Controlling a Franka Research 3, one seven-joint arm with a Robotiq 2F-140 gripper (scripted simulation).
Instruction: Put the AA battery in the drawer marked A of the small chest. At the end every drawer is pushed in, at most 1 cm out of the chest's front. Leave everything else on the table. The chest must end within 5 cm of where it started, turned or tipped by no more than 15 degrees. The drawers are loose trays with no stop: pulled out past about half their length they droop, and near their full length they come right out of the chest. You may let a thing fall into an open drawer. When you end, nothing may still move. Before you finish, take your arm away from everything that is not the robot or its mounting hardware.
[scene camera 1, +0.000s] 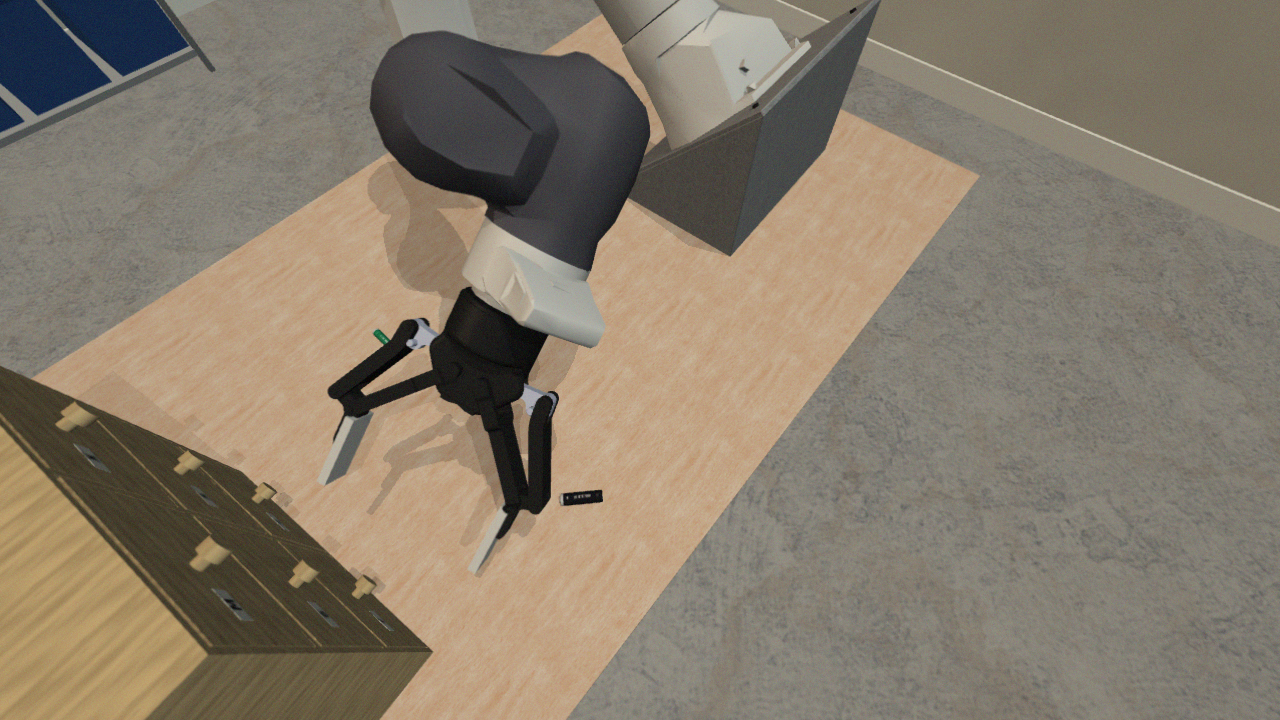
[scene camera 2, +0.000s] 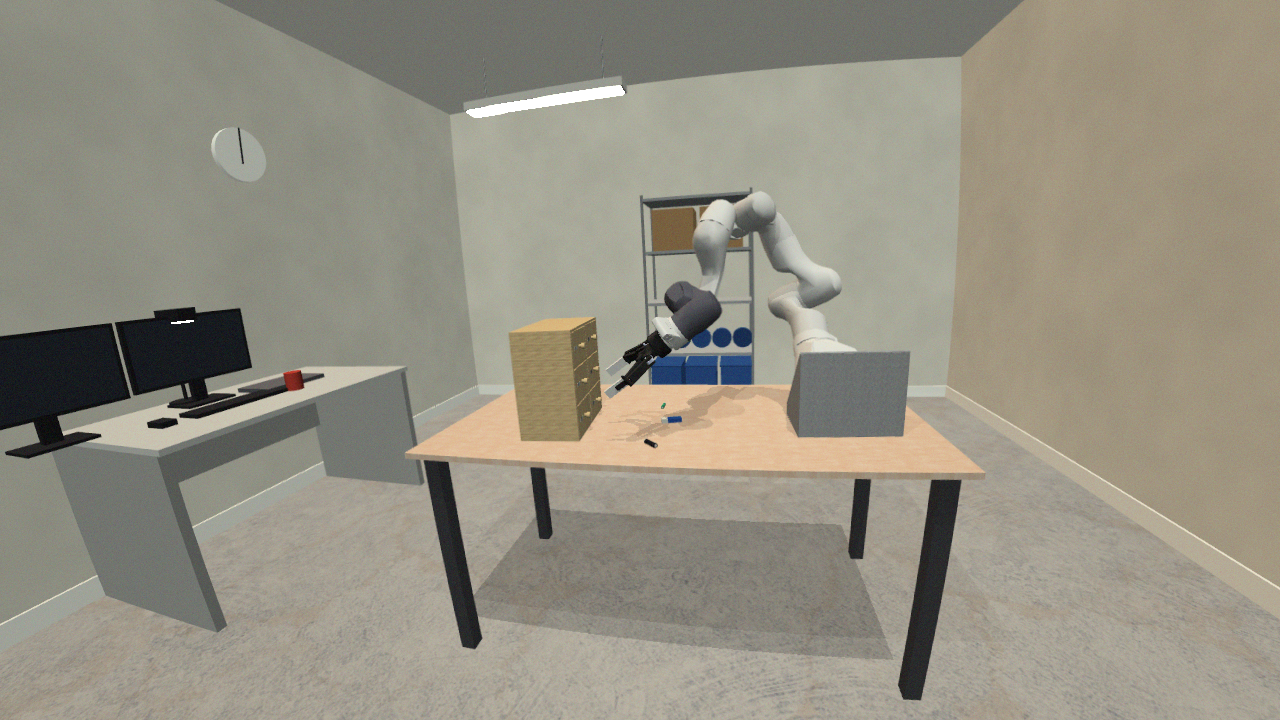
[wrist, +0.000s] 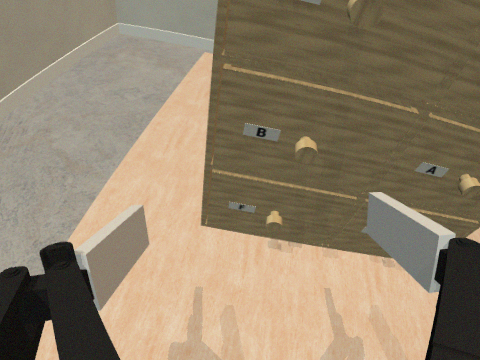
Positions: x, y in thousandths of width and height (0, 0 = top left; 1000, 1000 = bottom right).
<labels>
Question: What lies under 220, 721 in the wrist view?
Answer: My gripper.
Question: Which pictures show my gripper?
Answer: Scene camera 1, scene camera 2 and the wrist view: all of them.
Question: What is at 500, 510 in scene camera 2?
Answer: My gripper.
</labels>
